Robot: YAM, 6 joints.
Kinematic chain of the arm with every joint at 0, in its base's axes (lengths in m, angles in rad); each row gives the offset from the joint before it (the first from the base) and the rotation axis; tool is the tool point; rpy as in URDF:
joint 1: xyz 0 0 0.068 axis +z
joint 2: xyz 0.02 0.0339 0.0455 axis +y
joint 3: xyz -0.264 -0.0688 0 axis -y
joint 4: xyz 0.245 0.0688 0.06 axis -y
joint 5: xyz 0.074 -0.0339 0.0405 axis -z
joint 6: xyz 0.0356 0 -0.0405 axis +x
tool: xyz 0 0 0 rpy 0 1.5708 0
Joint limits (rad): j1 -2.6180..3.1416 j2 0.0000..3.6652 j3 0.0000..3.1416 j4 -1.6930..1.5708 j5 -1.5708..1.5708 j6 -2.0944..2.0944
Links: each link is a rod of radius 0.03 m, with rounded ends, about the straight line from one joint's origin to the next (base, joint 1, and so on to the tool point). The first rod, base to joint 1, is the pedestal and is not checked.
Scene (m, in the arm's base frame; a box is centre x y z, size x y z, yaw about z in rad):
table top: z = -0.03
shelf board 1: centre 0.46 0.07 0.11 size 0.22 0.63 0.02 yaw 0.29
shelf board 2: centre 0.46 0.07 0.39 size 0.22 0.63 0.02 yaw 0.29
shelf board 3: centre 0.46 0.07 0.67 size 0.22 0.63 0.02 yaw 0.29
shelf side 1: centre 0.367 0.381 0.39 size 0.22 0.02 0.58 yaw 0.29
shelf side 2: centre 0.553 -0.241 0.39 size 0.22 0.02 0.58 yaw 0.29
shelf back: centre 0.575 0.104 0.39 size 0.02 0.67 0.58 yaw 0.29
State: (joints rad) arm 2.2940 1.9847 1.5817 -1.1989 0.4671 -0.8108
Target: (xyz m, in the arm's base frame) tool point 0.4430 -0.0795 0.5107
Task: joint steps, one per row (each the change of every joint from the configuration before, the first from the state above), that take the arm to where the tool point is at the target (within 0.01 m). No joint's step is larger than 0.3 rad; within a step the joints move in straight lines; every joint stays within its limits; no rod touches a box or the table.
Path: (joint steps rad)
1: -0.2533 -0.0710 0.1222 0.0382 -0.0298 -0.0158
2: -0.2533 -0.0711 0.1222 0.0382 -0.0297 -0.0159
3: -0.2533 -0.0710 0.1223 0.0382 -0.0298 -0.0158
4: -0.2532 -0.0710 0.1222 0.0382 -0.0297 -0.0159
5: -0.2533 -0.0711 0.1222 0.0382 -0.0298 -0.0158
6: -0.2921 0.1139 0.0853 0.1561 0.0417 0.0198
7: -0.2920 0.1138 0.0853 0.1562 0.0417 0.0198
8: -0.2921 0.1139 0.0852 0.1562 0.0417 0.0198
9: -0.2921 0.1138 0.0853 0.1562 0.0418 0.0198

